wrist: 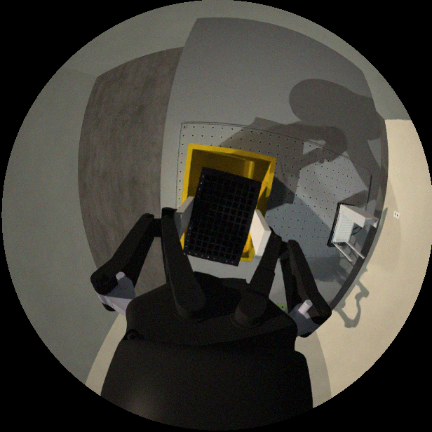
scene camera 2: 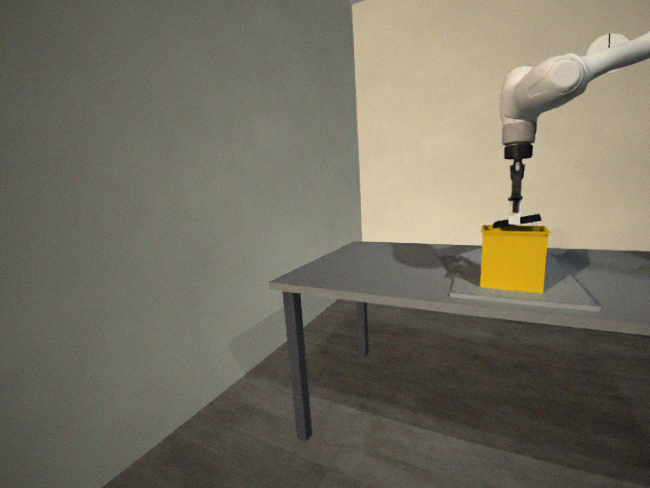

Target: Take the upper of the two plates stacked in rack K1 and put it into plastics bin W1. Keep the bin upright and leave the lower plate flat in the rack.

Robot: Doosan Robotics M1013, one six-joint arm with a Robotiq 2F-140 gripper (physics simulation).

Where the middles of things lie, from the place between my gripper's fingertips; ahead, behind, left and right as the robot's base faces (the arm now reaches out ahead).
My hand is 11 cm above the yellow plastics bin W1 (scene camera 2: 514, 257). From my hand the other things lie so: black gridded plate (wrist: 224, 203): 1 cm behind.
